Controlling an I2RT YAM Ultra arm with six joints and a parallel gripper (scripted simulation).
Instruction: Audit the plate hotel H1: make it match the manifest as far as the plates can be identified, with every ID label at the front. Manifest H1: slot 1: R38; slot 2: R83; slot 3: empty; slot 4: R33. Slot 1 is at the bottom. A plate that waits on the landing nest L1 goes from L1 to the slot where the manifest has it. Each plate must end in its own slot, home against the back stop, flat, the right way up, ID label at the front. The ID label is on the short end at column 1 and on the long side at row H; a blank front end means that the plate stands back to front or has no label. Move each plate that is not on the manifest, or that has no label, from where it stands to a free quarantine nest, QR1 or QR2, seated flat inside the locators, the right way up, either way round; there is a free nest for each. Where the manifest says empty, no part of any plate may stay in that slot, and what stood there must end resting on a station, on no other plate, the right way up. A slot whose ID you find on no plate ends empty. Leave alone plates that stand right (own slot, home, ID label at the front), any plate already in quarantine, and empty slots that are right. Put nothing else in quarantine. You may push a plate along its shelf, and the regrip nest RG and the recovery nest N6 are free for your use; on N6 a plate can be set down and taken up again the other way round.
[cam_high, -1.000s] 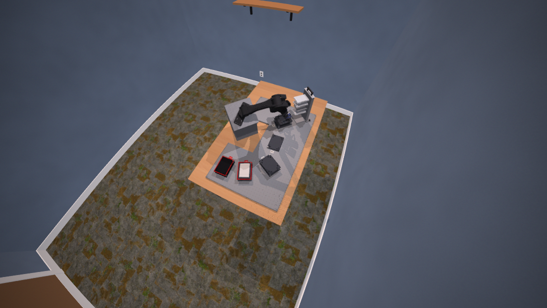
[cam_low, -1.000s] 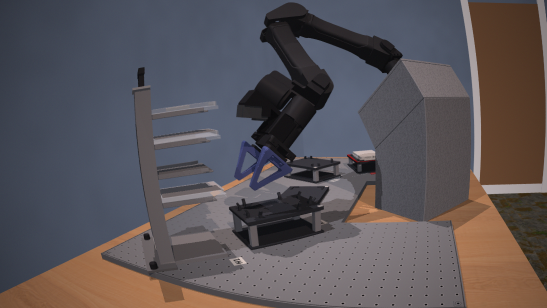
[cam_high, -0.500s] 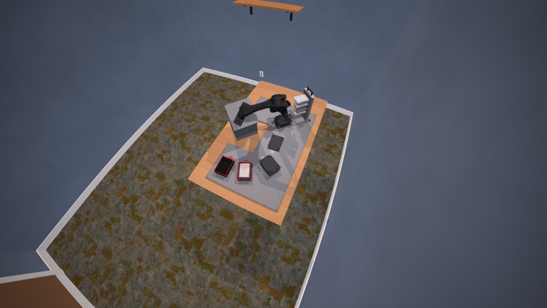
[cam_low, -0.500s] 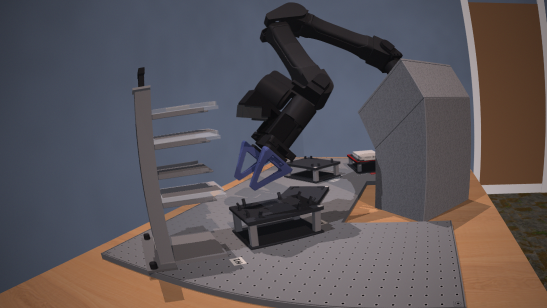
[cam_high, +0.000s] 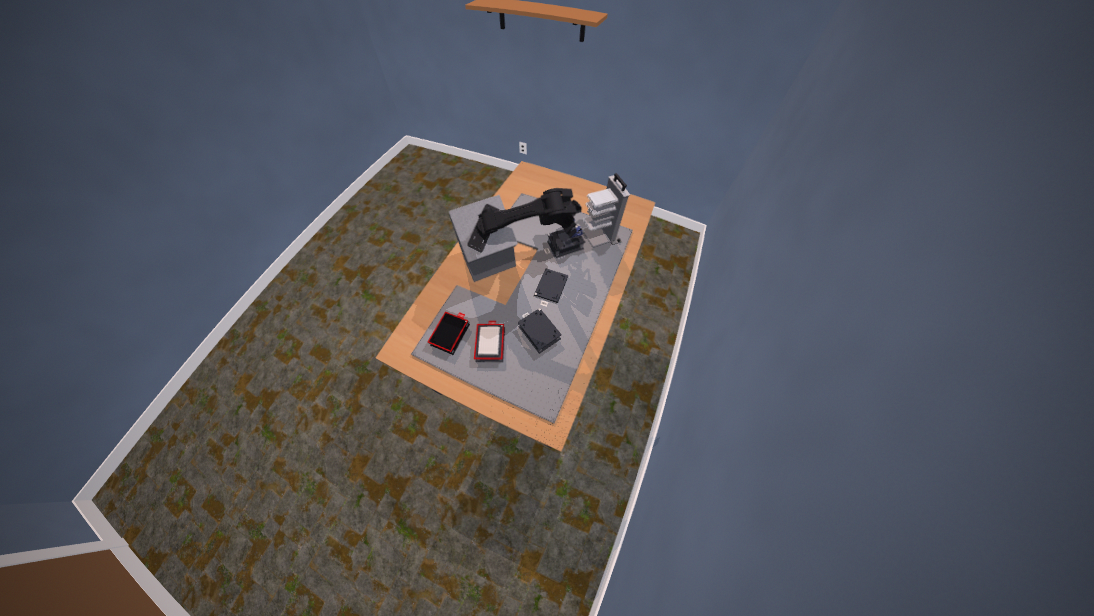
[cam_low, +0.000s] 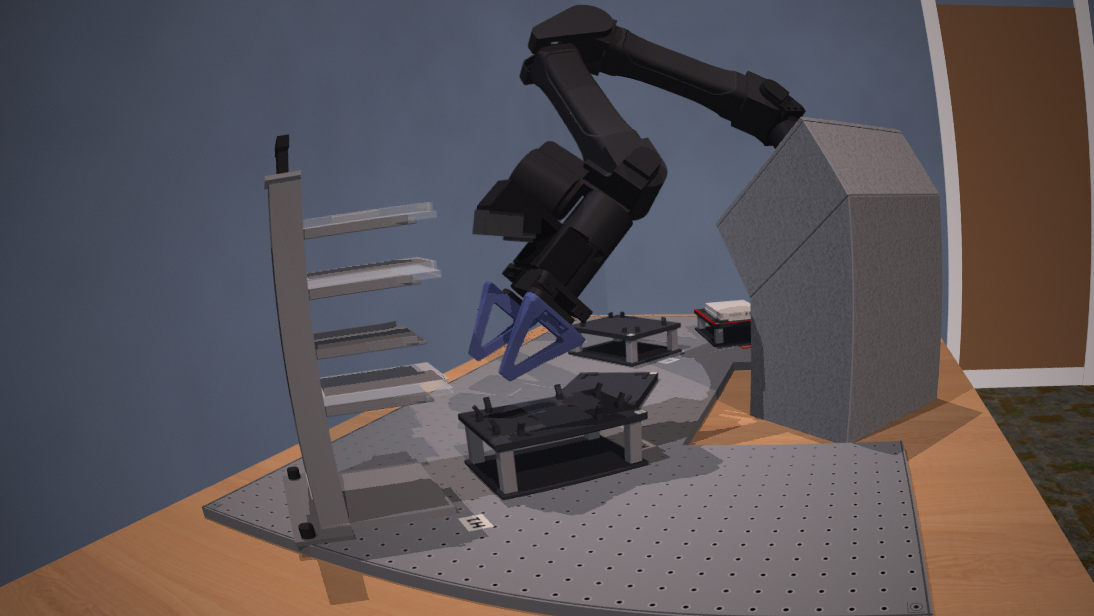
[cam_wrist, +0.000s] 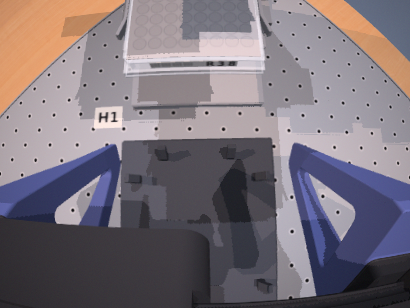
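Now: the regrip nest RG 70 mm below my hand, 50 mm behind it and 30 mm to the right of it. Also, from my hand: plate hotel H1: 160 mm ahead, 120 mm to the left, 40 mm above; then flat nest N6: 290 mm to the right, 120 mm below, 60 mm behind; then H1 tag: 120 mm to the left, 120 mm below, 10 mm behind.
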